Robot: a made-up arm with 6 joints. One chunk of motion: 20 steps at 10 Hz.
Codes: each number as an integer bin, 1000 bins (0 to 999) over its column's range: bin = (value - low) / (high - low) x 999, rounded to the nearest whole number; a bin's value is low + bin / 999 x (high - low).
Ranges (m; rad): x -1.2..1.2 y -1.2..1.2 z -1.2..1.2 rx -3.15..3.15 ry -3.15..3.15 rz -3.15..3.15
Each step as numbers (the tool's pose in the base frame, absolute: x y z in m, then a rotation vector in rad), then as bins.
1 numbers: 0.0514 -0.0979 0.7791 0.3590 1.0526 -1.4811
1 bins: 521 459 824 556 666 265
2 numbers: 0.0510 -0.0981 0.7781 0.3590 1.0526 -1.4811
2 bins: 521 459 823 556 666 265
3 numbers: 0.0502 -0.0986 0.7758 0.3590 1.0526 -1.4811
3 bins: 520 458 822 556 666 265
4 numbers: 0.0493 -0.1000 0.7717 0.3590 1.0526 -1.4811
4 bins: 520 458 821 556 666 265
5 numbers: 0.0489 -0.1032 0.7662 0.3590 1.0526 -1.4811
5 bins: 520 457 818 556 666 265
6 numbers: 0.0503 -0.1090 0.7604 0.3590 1.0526 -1.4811
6 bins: 520 454 816 556 666 265
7 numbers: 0.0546 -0.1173 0.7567 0.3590 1.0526 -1.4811
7 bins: 522 451 814 556 666 265
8 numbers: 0.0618 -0.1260 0.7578 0.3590 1.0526 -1.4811
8 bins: 525 447 815 556 666 265
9 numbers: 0.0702 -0.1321 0.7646 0.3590 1.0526 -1.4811
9 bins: 529 445 818 556 666 265
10 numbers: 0.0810 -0.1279 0.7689 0.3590 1.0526 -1.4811
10 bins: 533 446 820 556 666 265
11 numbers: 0.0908 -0.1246 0.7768 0.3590 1.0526 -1.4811
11 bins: 537 448 823 556 666 265
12 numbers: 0.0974 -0.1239 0.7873 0.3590 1.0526 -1.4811
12 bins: 540 448 827 556 666 265
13 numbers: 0.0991 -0.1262 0.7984 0.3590 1.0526 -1.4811
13 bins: 541 447 832 556 666 265
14 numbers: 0.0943 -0.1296 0.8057 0.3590 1.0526 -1.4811
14 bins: 539 446 835 556 666 265
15 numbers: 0.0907 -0.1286 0.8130 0.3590 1.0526 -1.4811
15 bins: 537 446 838 556 666 265
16 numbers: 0.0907 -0.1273 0.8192 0.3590 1.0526 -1.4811
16 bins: 537 447 840 556 666 265
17 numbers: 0.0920 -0.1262 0.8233 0.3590 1.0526 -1.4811
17 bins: 538 447 842 556 666 265
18 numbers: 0.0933 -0.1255 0.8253 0.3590 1.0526 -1.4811
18 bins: 538 447 843 556 666 265
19 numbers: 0.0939 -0.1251 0.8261 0.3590 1.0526 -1.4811
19 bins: 539 447 843 556 666 265
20 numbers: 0.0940 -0.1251 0.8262 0.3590 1.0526 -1.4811
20 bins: 539 447 843 556 666 265
